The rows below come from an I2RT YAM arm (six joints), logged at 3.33 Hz.
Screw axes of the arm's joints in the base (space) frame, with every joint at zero. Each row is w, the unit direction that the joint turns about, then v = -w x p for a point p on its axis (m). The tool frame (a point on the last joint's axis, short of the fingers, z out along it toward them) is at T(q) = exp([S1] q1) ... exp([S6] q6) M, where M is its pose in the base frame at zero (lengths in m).
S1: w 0 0 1 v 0 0 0
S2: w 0 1 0 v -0.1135 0 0.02
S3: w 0 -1 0 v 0.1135 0 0.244
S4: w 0 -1 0 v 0.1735 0 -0.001
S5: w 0 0 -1 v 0 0.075 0
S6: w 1 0 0 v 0 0.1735 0
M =
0 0 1 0.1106
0 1 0 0
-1 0 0 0.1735
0 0 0 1
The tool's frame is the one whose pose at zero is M.
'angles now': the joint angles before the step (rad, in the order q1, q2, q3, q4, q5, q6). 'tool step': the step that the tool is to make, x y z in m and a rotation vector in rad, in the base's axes. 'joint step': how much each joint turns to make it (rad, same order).
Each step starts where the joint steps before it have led.
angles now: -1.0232, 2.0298, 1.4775, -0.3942, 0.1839, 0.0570
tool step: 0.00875, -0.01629, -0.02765, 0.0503, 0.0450, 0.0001
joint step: -0.0015, 0.1186, 0.0841, -0.0302, 0.0093, -0.0083
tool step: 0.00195, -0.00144, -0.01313, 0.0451, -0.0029, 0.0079
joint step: 0.0000, 0.0357, 0.0122, -0.0147, -0.0263, 0.0067
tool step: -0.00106, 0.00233, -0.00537, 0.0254, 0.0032, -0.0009
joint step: 0.0000, 0.0049, -0.0091, -0.0103, -0.0087, 0.0060
